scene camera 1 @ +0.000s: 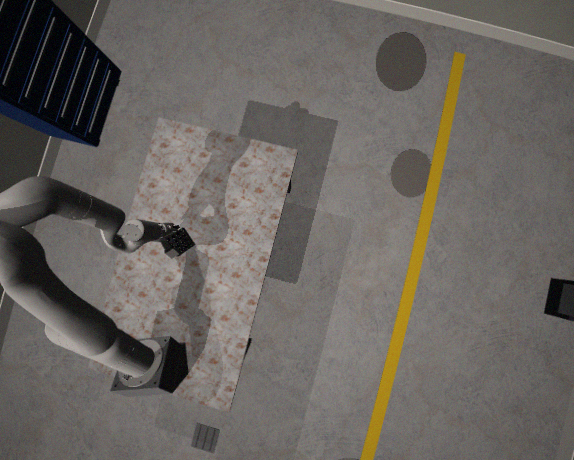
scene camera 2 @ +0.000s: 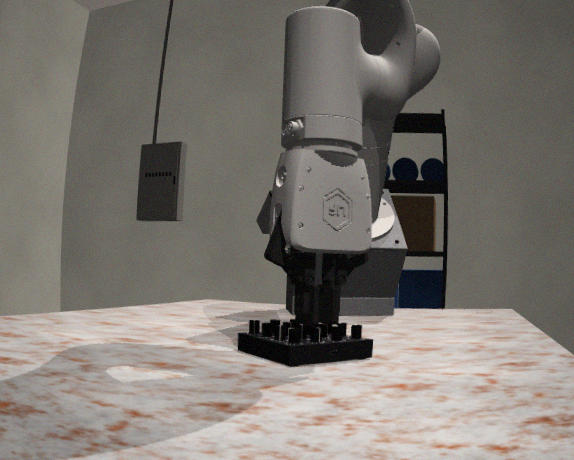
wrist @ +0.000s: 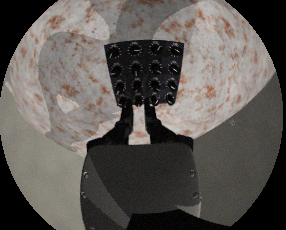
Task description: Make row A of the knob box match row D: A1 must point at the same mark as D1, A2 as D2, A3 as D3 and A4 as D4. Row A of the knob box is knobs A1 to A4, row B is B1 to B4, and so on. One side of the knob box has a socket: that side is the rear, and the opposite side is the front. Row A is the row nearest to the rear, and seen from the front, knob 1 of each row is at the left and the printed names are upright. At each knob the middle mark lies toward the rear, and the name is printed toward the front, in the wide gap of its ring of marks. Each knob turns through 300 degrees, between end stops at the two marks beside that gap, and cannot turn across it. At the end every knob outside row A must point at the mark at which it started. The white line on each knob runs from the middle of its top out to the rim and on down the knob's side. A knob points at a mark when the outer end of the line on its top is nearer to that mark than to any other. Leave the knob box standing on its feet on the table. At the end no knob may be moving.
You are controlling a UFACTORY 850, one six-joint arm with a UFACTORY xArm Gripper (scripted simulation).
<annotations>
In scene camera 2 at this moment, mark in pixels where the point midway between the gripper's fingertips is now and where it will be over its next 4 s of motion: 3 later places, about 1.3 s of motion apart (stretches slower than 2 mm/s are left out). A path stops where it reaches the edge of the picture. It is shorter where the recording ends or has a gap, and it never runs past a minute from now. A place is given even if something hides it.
My gripper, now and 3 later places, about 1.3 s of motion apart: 316,323; 316,328; 313,297; 298,284
</annotations>
